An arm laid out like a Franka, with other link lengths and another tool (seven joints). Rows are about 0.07 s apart.
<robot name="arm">
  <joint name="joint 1" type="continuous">
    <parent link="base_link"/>
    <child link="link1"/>
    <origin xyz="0 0 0.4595" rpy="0 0 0"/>
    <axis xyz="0 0 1"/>
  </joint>
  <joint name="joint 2" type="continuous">
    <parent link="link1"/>
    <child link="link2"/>
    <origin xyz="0 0 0" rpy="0 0 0"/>
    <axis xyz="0 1 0"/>
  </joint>
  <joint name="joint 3" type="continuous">
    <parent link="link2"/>
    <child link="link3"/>
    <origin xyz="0 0 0.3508" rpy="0 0 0"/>
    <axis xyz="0 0 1"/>
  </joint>
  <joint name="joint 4" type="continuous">
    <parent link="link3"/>
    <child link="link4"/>
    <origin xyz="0.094 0 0" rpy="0 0 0"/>
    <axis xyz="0 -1 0"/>
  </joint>
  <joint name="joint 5" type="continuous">
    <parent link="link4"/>
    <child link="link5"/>
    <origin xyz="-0.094 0 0.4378" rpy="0 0 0"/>
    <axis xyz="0 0 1"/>
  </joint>
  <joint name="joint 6" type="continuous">
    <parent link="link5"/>
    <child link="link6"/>
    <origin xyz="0 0 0" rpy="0 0 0"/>
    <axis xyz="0 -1 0"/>
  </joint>
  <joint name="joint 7" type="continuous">
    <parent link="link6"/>
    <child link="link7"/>
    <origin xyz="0.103 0 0" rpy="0 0 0"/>
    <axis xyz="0 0 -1"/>
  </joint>
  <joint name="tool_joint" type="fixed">
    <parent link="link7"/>
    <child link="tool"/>
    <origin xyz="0.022 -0.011 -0.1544" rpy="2.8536 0 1.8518"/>
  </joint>
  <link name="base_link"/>
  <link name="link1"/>
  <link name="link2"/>
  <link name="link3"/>
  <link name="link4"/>
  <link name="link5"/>
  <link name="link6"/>
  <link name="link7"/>
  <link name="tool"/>
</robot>
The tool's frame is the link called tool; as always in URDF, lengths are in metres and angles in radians. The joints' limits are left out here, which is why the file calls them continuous.
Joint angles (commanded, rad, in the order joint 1, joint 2, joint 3, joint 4, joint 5, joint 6, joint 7), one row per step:
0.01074 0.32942 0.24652 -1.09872 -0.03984 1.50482 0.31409
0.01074 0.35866 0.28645 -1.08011 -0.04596 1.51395 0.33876
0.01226 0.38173 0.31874 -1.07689 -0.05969 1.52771 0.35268
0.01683 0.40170 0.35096 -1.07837 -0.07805 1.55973 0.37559
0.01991 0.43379 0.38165 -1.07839 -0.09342 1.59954 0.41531
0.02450 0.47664 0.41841 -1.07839 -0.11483 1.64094 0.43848
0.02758 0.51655 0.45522 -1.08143 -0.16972 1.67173 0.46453
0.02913 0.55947 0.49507 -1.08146 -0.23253 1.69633 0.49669
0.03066 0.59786 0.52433 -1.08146 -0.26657 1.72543 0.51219
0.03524 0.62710 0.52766 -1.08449 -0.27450 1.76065 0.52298
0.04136 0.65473 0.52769 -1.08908 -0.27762 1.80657 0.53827
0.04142 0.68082 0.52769 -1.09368 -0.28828 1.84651 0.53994
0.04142 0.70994 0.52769 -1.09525 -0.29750 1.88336 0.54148
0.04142 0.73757 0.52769 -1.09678 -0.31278 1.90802 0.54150
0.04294 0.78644 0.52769 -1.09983 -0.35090 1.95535 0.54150
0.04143 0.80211 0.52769 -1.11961 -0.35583 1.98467 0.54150
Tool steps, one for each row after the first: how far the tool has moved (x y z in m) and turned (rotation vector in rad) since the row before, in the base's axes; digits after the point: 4 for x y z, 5 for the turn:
0.0049 0.0217 -0.0085 0.01618 0.00281 0.01006
0.0042 0.0180 -0.0118 0.00411 0.00429 0.01479
0.0045 0.0204 -0.0094 0.00578 -0.01249 0.00772
0.0083 0.0188 -0.0167 0.01415 -0.00645 -0.01221
0.0091 0.0232 -0.0240 0.01250 -0.00052 0.01037
0.0074 0.0175 -0.0243 -0.02056 -0.00422 0.00651
0.0063 0.0167 -0.0249 -0.02413 -0.00306 0.00287
0.0056 0.0151 -0.0221 -0.00071 -0.00152 0.01097
0.0071 0.0071 -0.0199 0.01027 -0.00211 -0.00289
0.0072 0.0078 -0.0188 0.01771 -0.00894 -0.00878
0.0081 0.0021 -0.0183 0.00713 -0.00998 -0.00040
0.0079 0.0016 -0.0198 0.00816 -0.00610 -0.00115
0.0060 0.0003 -0.0203 -0.00295 -0.00004 0.00206
0.0096 0.0013 -0.0357 -0.01256 -0.00832 0.00884
0.0003 0.0028 -0.0200 0.00205 0.00459 0.00605

